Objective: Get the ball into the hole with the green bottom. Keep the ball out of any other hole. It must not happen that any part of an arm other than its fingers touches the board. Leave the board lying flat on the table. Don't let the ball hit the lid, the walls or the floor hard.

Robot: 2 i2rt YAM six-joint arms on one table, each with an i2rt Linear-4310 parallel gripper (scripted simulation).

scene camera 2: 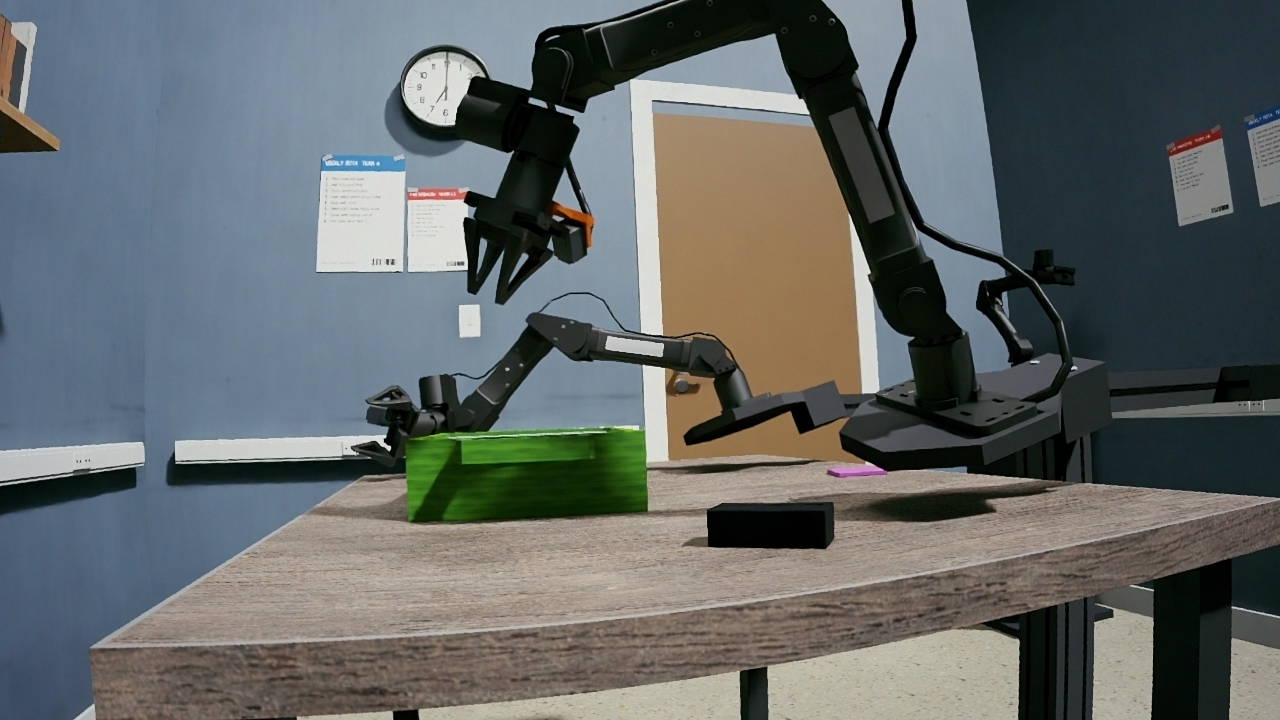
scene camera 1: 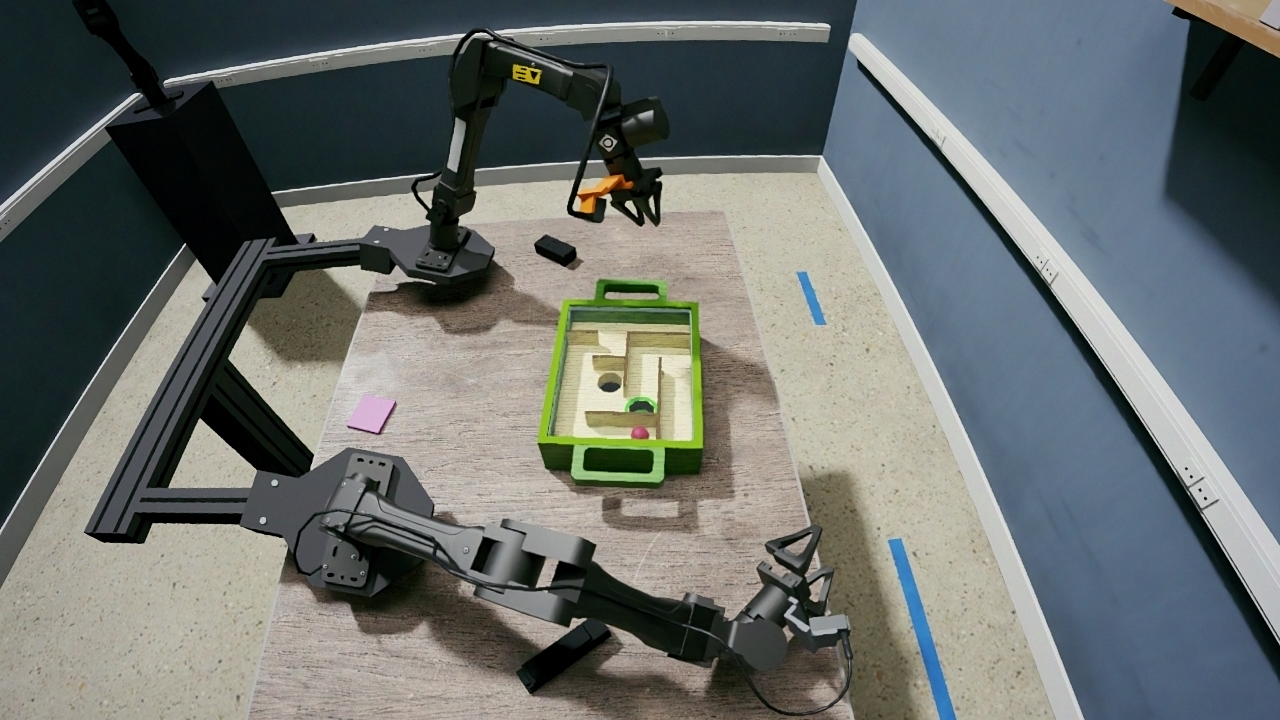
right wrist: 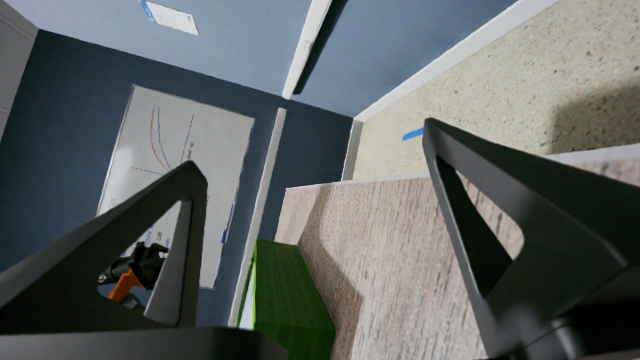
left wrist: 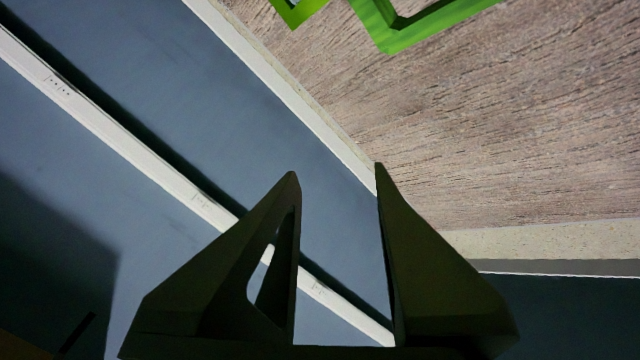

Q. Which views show my right gripper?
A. Scene camera 2, scene camera 1 and the right wrist view only.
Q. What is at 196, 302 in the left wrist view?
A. My left gripper.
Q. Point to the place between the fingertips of my left gripper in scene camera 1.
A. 650, 225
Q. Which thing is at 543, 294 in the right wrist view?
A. My right gripper.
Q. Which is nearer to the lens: the black block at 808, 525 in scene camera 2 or the green maze board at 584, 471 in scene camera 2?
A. The black block.
